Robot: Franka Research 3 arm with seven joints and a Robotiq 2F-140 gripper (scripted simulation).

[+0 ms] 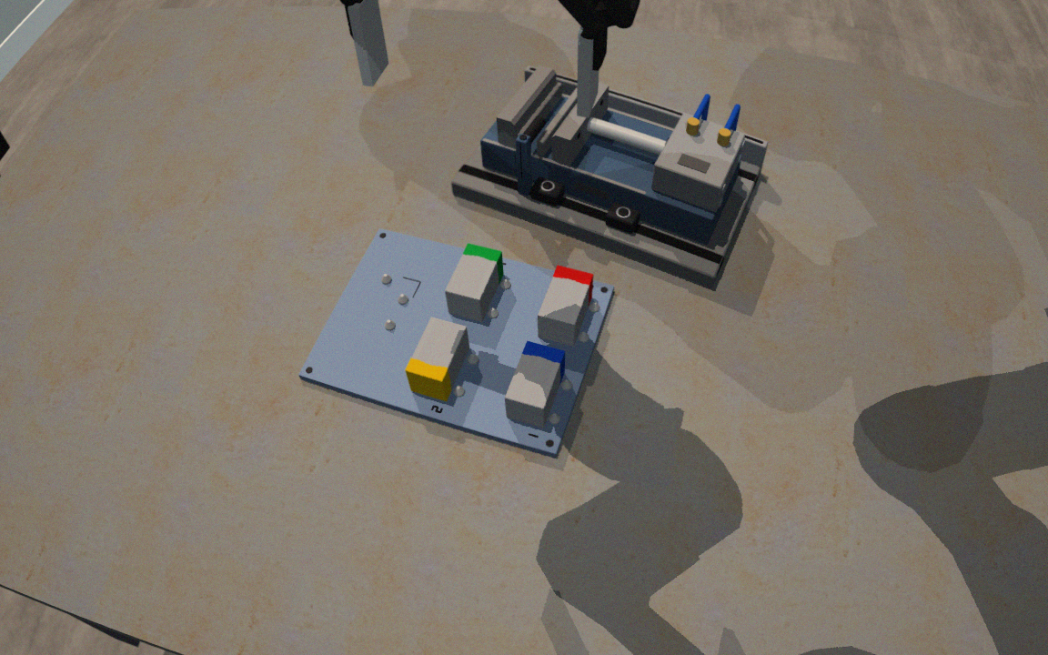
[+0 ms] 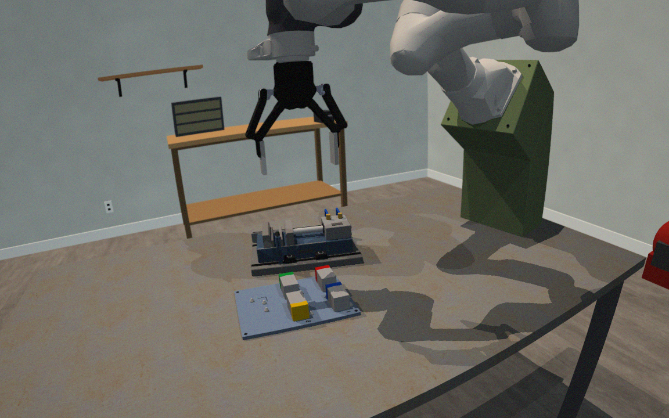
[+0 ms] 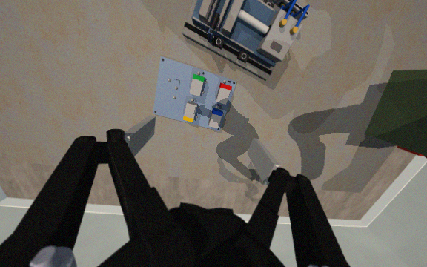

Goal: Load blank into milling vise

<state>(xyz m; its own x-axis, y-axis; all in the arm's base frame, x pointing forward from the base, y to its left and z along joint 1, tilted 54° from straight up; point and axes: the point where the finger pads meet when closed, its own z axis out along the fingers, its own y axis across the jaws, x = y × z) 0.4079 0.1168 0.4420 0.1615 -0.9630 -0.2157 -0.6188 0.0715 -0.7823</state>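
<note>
My hand is 29 cm above the blue-ended blank, 6 cm past it and 3 cm to the right of it. Round my hand: red-ended blank (29 cm below, 5 cm to the right, 4 cm behind); then green-ended blank (29 cm below, 5 cm ahead, 4 cm to the right); then yellow-ended blank (29 cm below, 5 cm to the left, 3 cm ahead).
</note>
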